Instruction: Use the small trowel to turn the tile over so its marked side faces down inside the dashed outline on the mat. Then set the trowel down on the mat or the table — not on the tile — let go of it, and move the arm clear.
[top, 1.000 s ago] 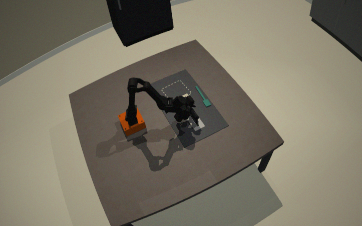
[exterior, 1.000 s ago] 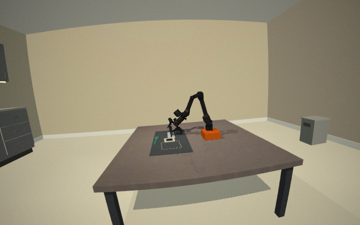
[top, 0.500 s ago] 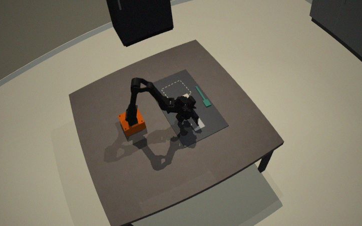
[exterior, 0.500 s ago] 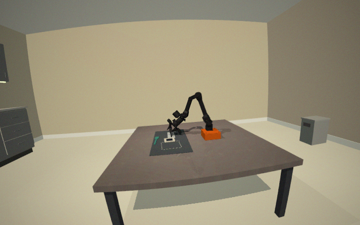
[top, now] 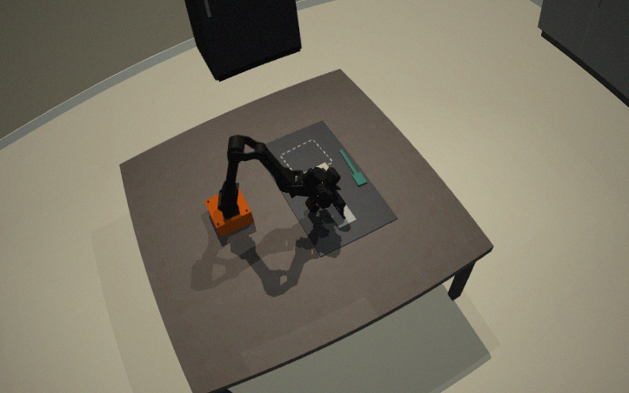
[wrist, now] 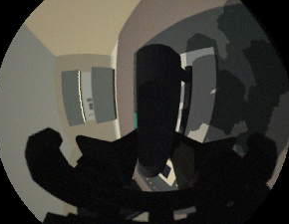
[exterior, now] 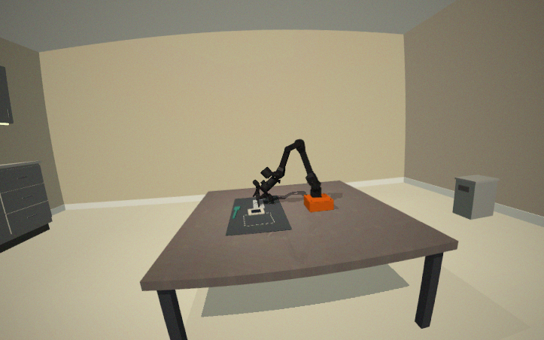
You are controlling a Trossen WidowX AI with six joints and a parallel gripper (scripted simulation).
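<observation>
Right now my gripper tip is 140 mm to the right of the tile, 40 mm above it and 10 mm past it. Also, from my gripper tip: small trowel (30 mm behind, 10 mm below); teal trowel (120 mm ahead, 100 mm to the left, 50 mm below).
</observation>
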